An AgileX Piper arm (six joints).
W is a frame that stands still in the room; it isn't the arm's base.
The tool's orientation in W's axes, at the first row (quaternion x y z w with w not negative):
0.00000 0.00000 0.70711 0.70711
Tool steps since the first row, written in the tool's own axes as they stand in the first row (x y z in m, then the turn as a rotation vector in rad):
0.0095 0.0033 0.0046 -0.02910 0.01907 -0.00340
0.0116 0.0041 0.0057 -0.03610 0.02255 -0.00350
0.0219 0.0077 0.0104 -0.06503 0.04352 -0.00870
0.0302 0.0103 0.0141 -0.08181 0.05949 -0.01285
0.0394 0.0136 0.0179 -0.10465 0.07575 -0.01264
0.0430 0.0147 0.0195 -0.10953 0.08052 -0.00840
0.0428 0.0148 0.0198 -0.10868 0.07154 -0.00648
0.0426 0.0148 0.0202 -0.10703 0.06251 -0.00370
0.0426 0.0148 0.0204 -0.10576 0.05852 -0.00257
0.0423 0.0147 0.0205 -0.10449 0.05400 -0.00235
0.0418 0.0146 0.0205 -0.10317 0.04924 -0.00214
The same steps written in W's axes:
-0.0033 0.0095 0.0046 -0.01907 -0.02910 -0.00340
-0.0041 0.0116 0.0057 -0.02255 -0.03610 -0.00350
-0.0077 0.0219 0.0104 -0.04352 -0.06503 -0.00870
-0.0103 0.0302 0.0141 -0.05949 -0.08181 -0.01285
-0.0136 0.0394 0.0179 -0.07575 -0.10465 -0.01264
-0.0147 0.0430 0.0195 -0.08052 -0.10953 -0.00840
-0.0148 0.0428 0.0198 -0.07154 -0.10868 -0.00648
-0.0148 0.0426 0.0202 -0.06251 -0.10703 -0.00370
-0.0148 0.0426 0.0204 -0.05852 -0.10576 -0.00257
-0.0147 0.0423 0.0205 -0.05400 -0.10449 -0.00235
-0.0146 0.0418 0.0205 -0.04924 -0.10317 -0.00214

